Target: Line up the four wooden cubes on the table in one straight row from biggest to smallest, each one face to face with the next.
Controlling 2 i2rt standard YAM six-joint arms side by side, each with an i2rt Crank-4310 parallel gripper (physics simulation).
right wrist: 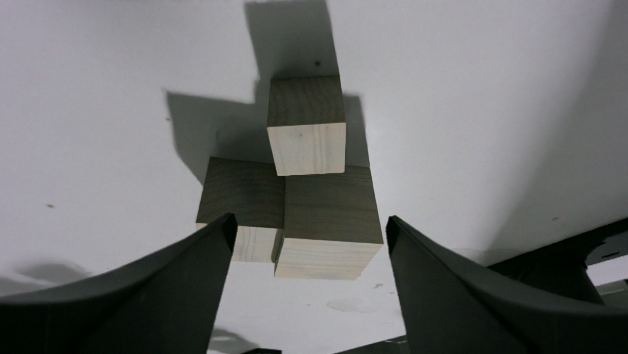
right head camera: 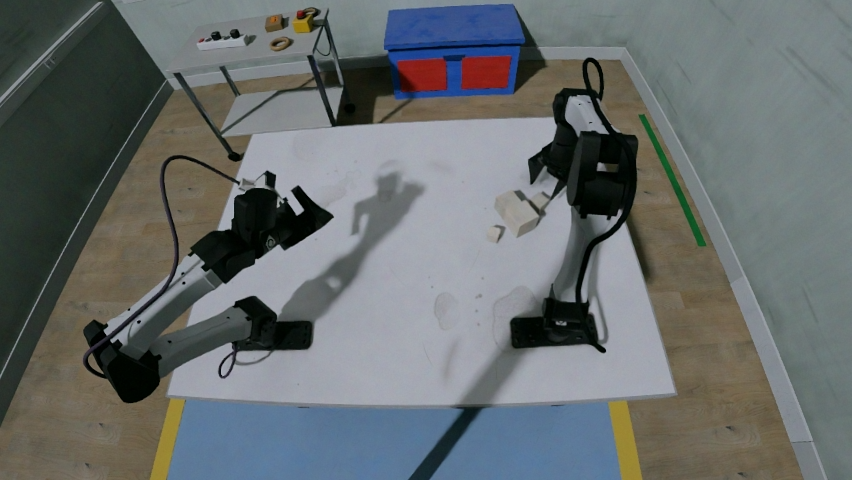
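Pixels of known places: left gripper, fingertip midpoint: (right head camera: 319, 223); right gripper, fingertip midpoint: (right wrist: 311, 219) (right head camera: 541, 191); left arm's base at its link origin: (right head camera: 272, 336); right arm's base at its link origin: (right wrist: 542, 259) (right head camera: 553, 331).
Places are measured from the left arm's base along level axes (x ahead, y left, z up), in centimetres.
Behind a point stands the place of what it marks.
Four pale wooden cubes are on the table. The biggest (right head camera: 520, 218) {x 25.8, y -63.9, z 6.2 cm} (right wrist: 330, 205) {x 29.0, y -67.5, z 3.6 cm} and the second biggest (right head camera: 507, 202) {x 31.8, y -61.6, z 5.2 cm} (right wrist: 243, 192) {x 33.8, y -64.5, z 2.7 cm} sit side by side, slightly offset. A third cube (right head camera: 540, 201) {x 32.5, y -71.1, z 3.8 cm} (right wrist: 309, 125) {x 34.3, y -72.5, z 3.8 cm} stands on the other side of them, near their seam; any contact is unclear. The smallest (right head camera: 494, 233) {x 23.8, y -57.2, z 2.9 cm} lies apart, turned, in the head view. My right gripper (right head camera: 543, 187) {x 33.0, y -70.7, z 7.6 cm} (right wrist: 311, 219) {x 33.0, y -70.7, z 7.6 cm} is open above and beside the third cube, with no cube gripped. My left gripper (right head camera: 317, 215) {x 22.6, y -14.6, z 14.8 cm} is raised at the left, far from the cubes; its finger gap is unclear.
The white table (right head camera: 381, 369) {x -8.6, y -27.6, z 0.0 cm} carries both arm bases (right head camera: 295, 335) {x -0.2, y -6.5, z 1.0 cm} (right head camera: 527, 332) {x -2.4, y -61.6, z 1.0 cm}. The right arm reaches over the table's right side. A grey trolley (right head camera: 256, 56) and a blue chest (right head camera: 454, 26) with red panels stand beyond its back edge.
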